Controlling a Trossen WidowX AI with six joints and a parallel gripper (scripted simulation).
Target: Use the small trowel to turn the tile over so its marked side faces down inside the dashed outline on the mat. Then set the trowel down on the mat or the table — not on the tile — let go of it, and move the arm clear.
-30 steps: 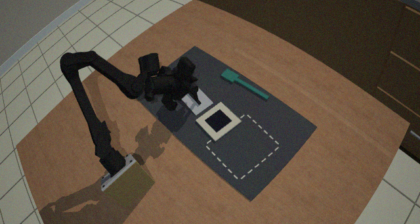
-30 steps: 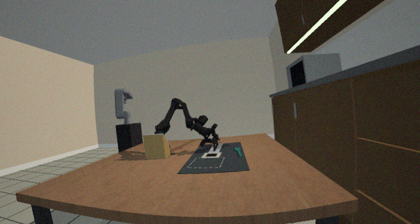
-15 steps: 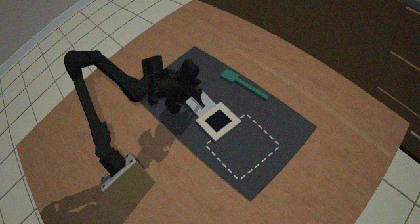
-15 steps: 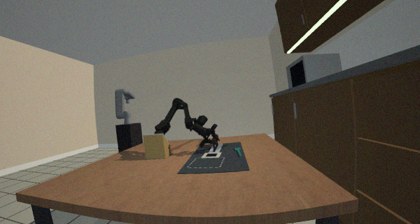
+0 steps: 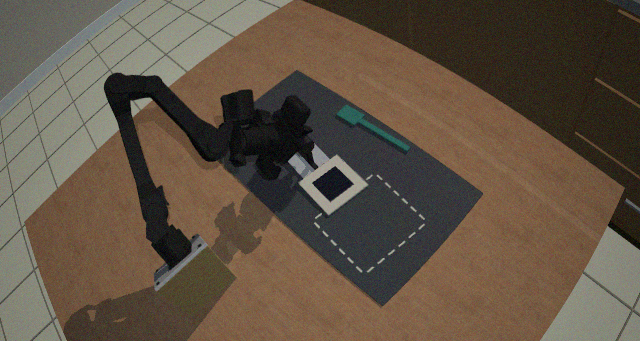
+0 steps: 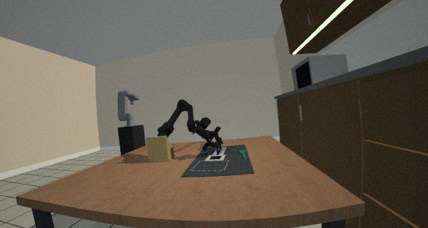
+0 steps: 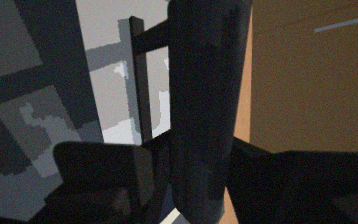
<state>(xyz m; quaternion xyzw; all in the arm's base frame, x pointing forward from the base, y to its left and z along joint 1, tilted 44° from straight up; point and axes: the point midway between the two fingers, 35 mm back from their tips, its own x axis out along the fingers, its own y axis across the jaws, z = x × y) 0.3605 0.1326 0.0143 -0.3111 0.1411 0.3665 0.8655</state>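
The dark mat lies 70 mm to the right of my gripper tip and 80 mm below it. Also, from my gripper tip: tile 30 mm behind, 110 mm to the right, 50 mm below; then trowel 30 mm behind, 10 mm below; then teal flat tool 140 mm ahead, 30 mm to the right, 50 mm below.
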